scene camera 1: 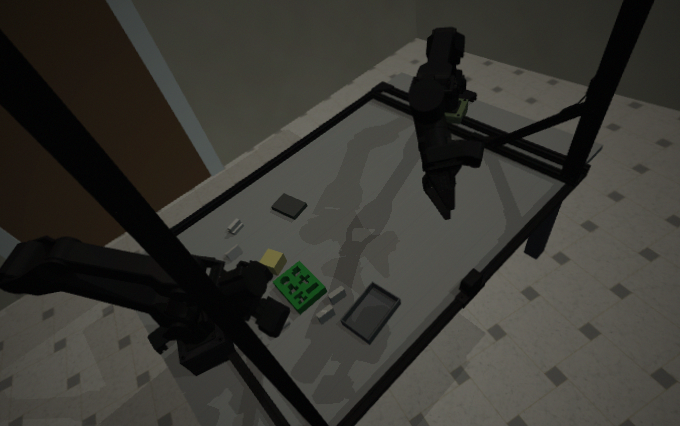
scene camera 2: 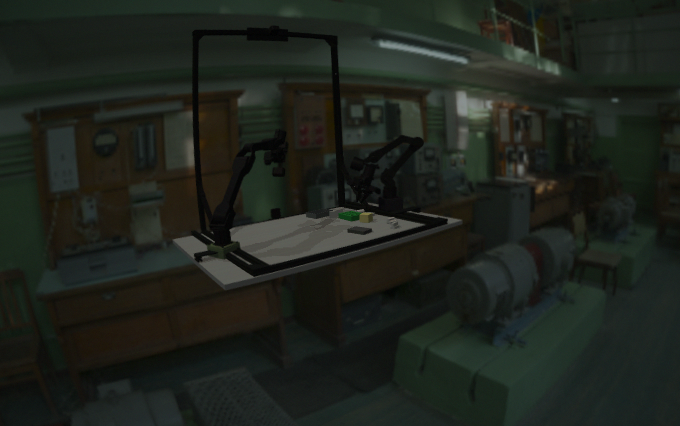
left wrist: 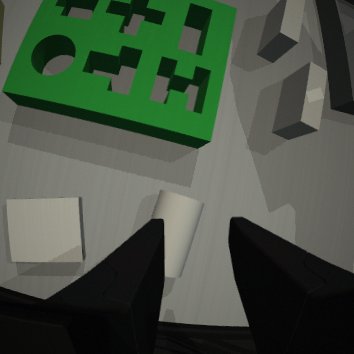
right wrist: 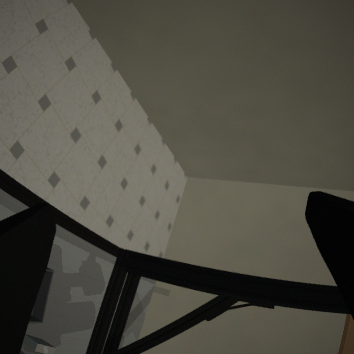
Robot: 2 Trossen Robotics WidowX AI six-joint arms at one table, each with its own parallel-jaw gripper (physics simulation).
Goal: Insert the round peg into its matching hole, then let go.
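The green board [scene camera 1: 299, 286] [scene camera 2: 349, 215] [left wrist: 105, 91] with several shaped holes lies flat on the table; its round hole [left wrist: 53, 54] is at the left in the left wrist view. The pale round peg [left wrist: 177, 225] is on the table short of the board. It sits beneath my left gripper [left wrist: 197, 221] [scene camera 1: 272, 314] [scene camera 2: 360, 199], beside one finger and clear of the other. That gripper is narrowed and grips nothing. My right gripper [scene camera 1: 446, 211] [scene camera 2: 278, 171] [right wrist: 182, 211] is open and empty, high above the far end of the table.
A pale cube [left wrist: 43, 228] lies left of the peg. Two grey blocks [scene camera 1: 337, 294] [scene camera 1: 325, 314] [left wrist: 281, 31] [left wrist: 298, 102] lie between the board and a dark tray [scene camera 1: 358, 303]. A yellow cube [scene camera 1: 273, 259] [scene camera 2: 366, 217] touches the board. A dark flat pad [scene camera 1: 289, 205] lies farther off.
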